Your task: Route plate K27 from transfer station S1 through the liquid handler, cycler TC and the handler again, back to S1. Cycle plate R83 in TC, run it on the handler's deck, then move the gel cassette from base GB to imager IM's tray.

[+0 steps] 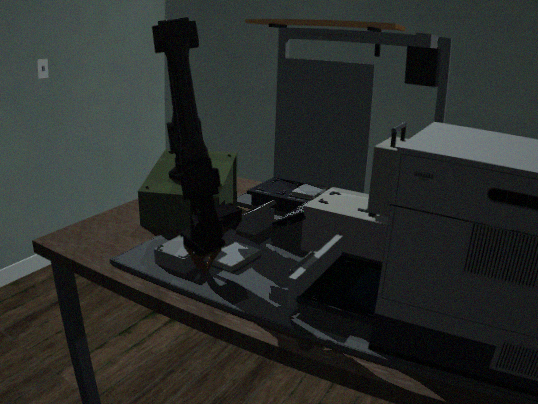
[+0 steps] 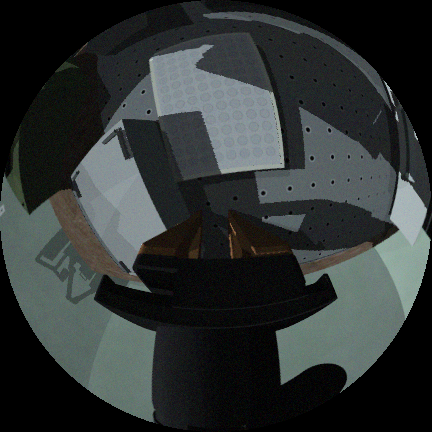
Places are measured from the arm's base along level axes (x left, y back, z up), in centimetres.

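Where they show: gripper, fingertip midpoint: (image 1: 202, 269) (image 2: 214, 215).
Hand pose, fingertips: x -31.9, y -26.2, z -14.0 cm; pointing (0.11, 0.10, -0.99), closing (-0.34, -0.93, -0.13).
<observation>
Each offset is from my fingertips to the top centre of the thing. "*": to the spot under its first point. Level surfaces: height alone.
A pale plate with rows of round wells @[* dy -4.2, dx +8.7, dz +1.4 cm] (image 1: 234, 255) (image 2: 245, 125) lies flat on the perforated dark board @[dz -0.2 cm] (image 1: 135, 255) (image 2: 340, 175); its label is not readable. Right beside it stands a low block with a pale top and dark corner clips @[* dy +9.1, dx -0.2, dz +4.0 cm] (image 1: 172, 247) (image 2: 115, 185), which holds no plate. My gripper (image 1: 204, 270) (image 2: 214, 215) has its orange fingers a little apart with nothing between them. It points down in front of the plate, near the gap between block and plate and close to the board's front edge. Station labels and the gel cassette cannot be made out.
A green box (image 1: 162, 207) stands behind the arm. To the right are a pale-topped unit @[dy -26.4, dx +32.1, dz +15.1 cm] (image 1: 345, 202), an upright pale-edged panel @[* dy -28.6, dx +4.6, dz +7.9 cm] (image 1: 318, 260) beside a dark recess, and a large grey machine (image 1: 435, 240). A black device @[* dy +7.2, dx +55.2, dz +5.1 cm] (image 1: 272, 187) stands at the back.
</observation>
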